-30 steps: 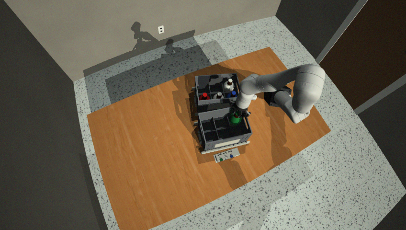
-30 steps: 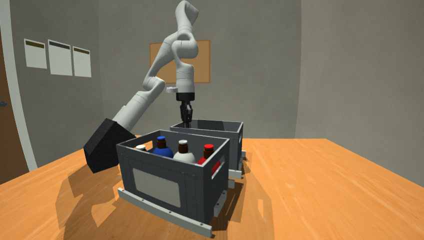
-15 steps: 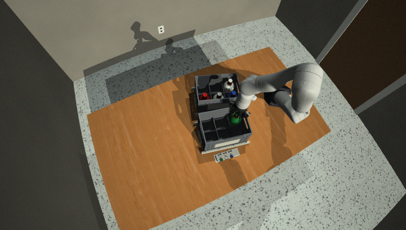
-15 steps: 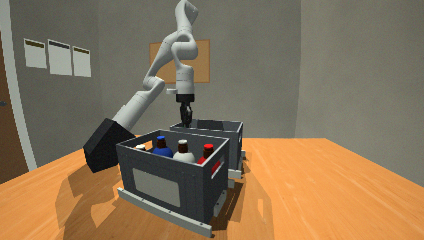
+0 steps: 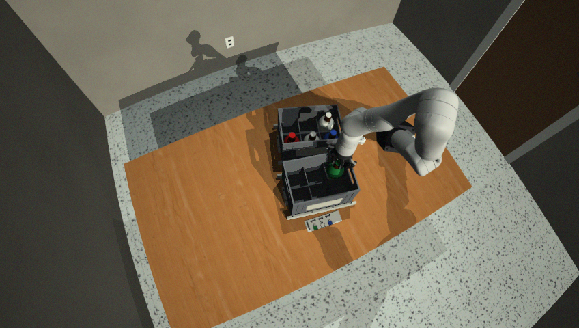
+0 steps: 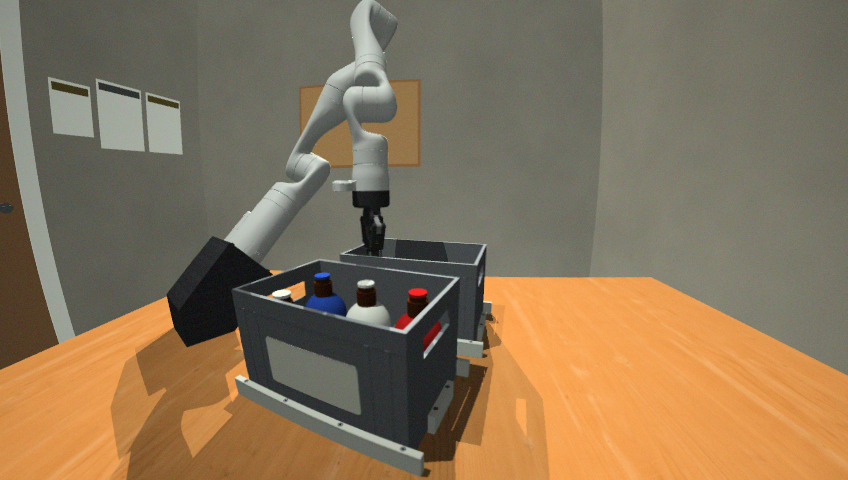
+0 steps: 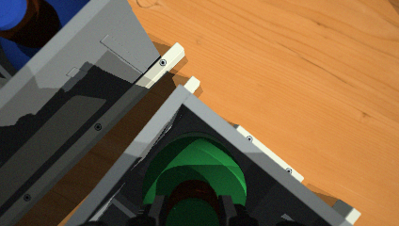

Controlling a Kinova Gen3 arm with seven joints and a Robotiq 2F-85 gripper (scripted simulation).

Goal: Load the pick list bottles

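The green bottle is 70 mm below my hand. Round my hand: red bottle 140 mm ahead, 180 mm to the right, 70 mm below; blue bottle 40 mm behind, 140 mm to the right, 70 mm below; pick list 100 mm ahead, 180 mm to the left, 160 mm below.
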